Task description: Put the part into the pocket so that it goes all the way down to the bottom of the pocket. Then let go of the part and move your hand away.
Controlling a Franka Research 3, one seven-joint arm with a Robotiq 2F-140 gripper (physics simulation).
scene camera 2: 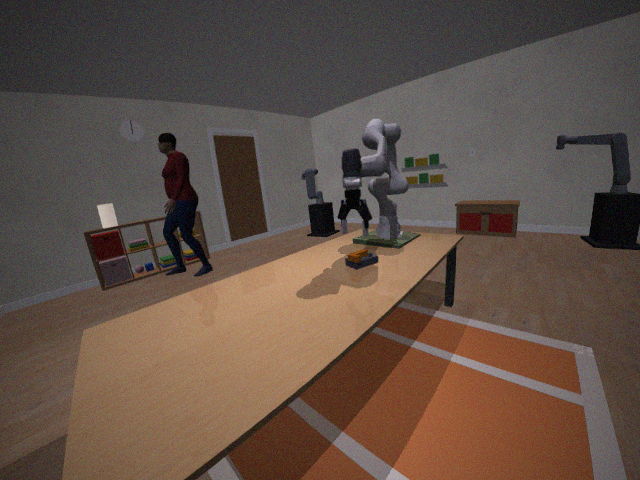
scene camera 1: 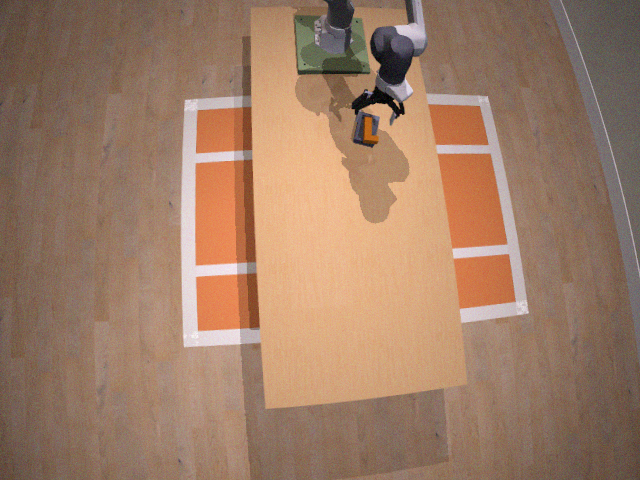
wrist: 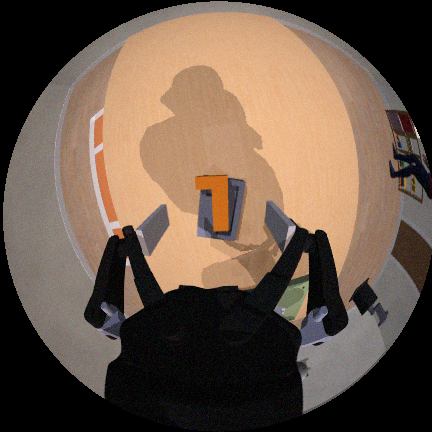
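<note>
The orange L-shaped part (scene camera 1: 368,133) (scene camera 2: 357,255) (wrist: 220,207) lies on top of the blue-grey pocket block (scene camera 1: 357,138) (scene camera 2: 368,261) (wrist: 238,207). In the wrist view the part is turned a little relative to the block, and its short leg reaches over the block's left rim. Its top stands above the rim, and some of the dark pocket shows beside it. How the underside rests is hidden. My gripper (scene camera 1: 375,114) (scene camera 2: 355,227) (wrist: 215,212) is wide open and empty, above the part, with one finger out to each side and both apart from it.
The block stands on the long wooden table (scene camera 1: 336,310) (scene camera 2: 206,351). The green base plate (scene camera 1: 305,64) (scene camera 2: 408,239) (wrist: 296,300) of the arm is close by at the table's end. A person (scene camera 2: 178,180) walks beyond the table near a low shelf.
</note>
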